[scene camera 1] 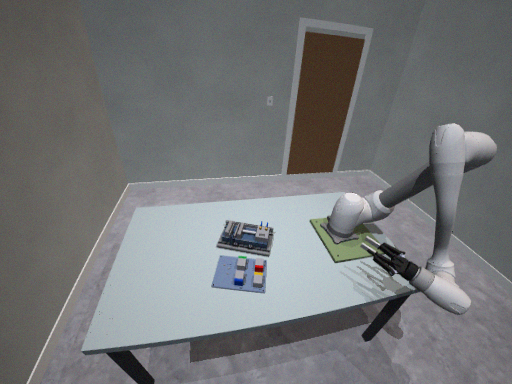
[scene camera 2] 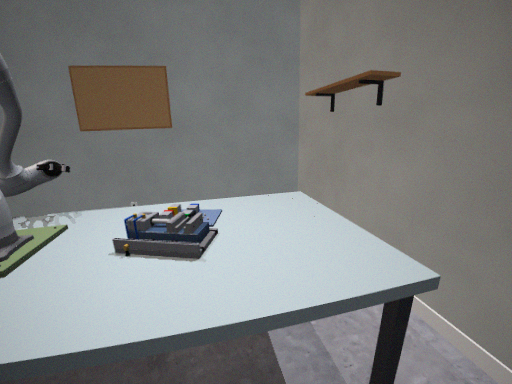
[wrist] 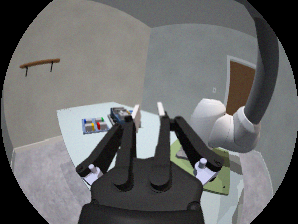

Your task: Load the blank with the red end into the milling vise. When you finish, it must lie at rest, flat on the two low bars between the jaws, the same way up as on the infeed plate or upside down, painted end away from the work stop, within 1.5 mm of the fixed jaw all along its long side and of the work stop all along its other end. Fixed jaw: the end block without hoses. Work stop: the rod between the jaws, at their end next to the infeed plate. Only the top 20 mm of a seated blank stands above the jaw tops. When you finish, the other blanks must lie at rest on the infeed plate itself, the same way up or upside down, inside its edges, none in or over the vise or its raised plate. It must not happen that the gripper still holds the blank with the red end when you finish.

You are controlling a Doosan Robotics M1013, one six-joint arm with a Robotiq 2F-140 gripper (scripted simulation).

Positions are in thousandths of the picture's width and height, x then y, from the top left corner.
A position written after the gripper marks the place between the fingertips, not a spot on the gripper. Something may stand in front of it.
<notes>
In view: the gripper (scene camera 1: 710,629).
The gripper also shows in the wrist view (wrist: 502,489).
</notes>
